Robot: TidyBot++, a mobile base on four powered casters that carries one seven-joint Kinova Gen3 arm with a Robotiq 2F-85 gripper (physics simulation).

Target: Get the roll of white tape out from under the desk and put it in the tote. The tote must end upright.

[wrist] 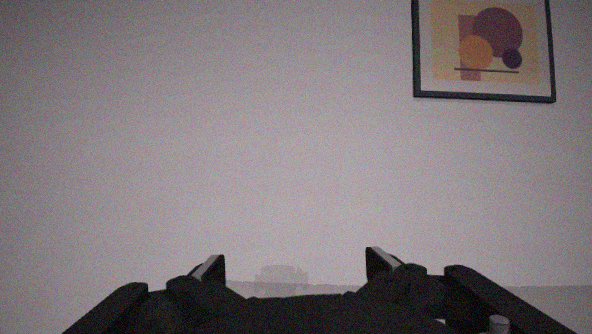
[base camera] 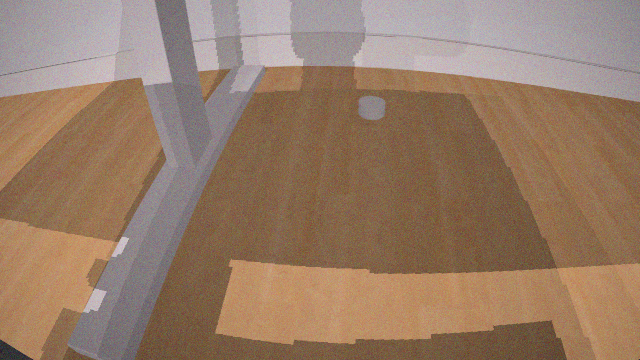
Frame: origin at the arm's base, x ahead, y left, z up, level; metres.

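Where they show: gripper, fingertip midpoint: (wrist: pixel 296 267).
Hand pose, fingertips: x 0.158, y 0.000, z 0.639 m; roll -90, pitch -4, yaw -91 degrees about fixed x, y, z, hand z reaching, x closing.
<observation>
After its pixels a point has its place.
The roll of white tape (base camera: pixel 371 108) @(x 0.662, y -0.073, z -0.373 m) lies flat on the shaded wooden floor in the base camera view, right of the desk's leg and near the back wall. The desk shows by its grey leg and long foot (base camera: pixel 150 220) at the left of the base camera view. My gripper (wrist: pixel 296 267) @(x 0.158, y 0.001, z 0.639 m) is open and empty in the wrist view, facing the wall; the tape does not show between its fingers. The gripper does not show in the base camera view. The tote does not show in either view.
The wall (base camera: pixel 500 30) @(x 0.899, y -0.425, z -0.264 m) (wrist: pixel 225 125) @(x 0.947, y 0.228, z 0.879 m) stands behind the tape. A framed picture (wrist: pixel 416 60) @(x 0.873, y -0.463, z 1.131 m) hangs on it at the upper right of the wrist view. The desk's foot runs from the lower left toward the wall. Shadows fall across the floor (base camera: pixel 400 300) @(x 0.297, y -0.078, z -0.397 m).
</observation>
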